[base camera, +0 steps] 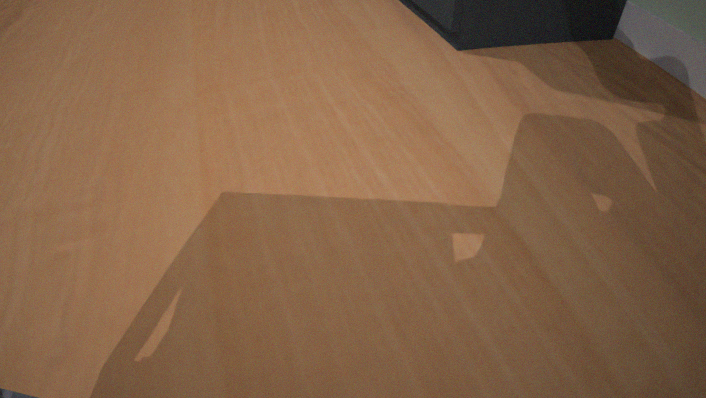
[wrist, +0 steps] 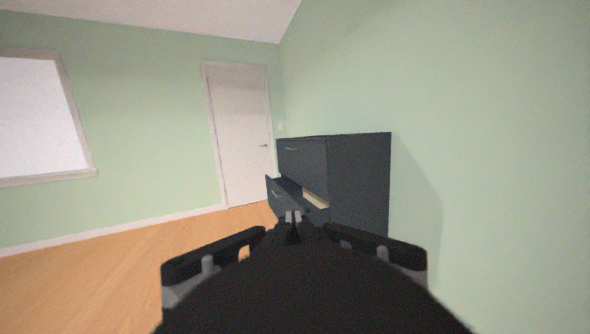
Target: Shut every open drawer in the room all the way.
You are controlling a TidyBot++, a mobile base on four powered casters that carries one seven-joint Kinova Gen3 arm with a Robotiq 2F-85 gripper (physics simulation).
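Frame: origin at the arm's base, x left, y ahead, z down, level; millimetres.
Where they show: gripper, between the fingertips: (wrist: 293, 220).
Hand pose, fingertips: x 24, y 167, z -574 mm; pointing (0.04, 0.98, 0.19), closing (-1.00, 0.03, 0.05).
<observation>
After its pixels a point has its place.
A dark grey cabinet (wrist: 359, 180) {x -338, y 922, z -376 mm} (base camera: 535, 22) {x -323, y 916, z 346 mm} stands against the green wall, right of centre in the wrist view; its lower part shows at the top right of the base camera view. Its upper drawer (wrist: 302, 162) {x -31, y 1119, z -471 mm} looks closed. The drawer below it (wrist: 283, 196) {x 116, y 1098, z -249 mm} is pulled out, its front standing to the left of the cabinet body, and a pale inside strip shows behind it. My gripper (wrist: 293, 220) {x 24, y 167, z -574 mm} is shut and empty. Its fingertips overlap the lower part of the open drawer in the wrist view, and the drawer's bottom is hidden behind the gripper. I cannot tell the distance between them.
A white door (wrist: 240, 135) {x 812, y 2584, z -711 mm} stands in the far wall, left of the cabinet. A window (wrist: 40, 117) {x 2674, y 1865, z -1046 mm} is in the wall farther left. The green wall (wrist: 500, 150) {x -752, y 626, z -542 mm} runs along the right side. Wooden floor (wrist: 100, 285) {x 1637, y 1146, z 396 mm} (base camera: 250, 100) {x 191, y 646, z 396 mm} stretches at the left, with shadows in the base camera view.
</observation>
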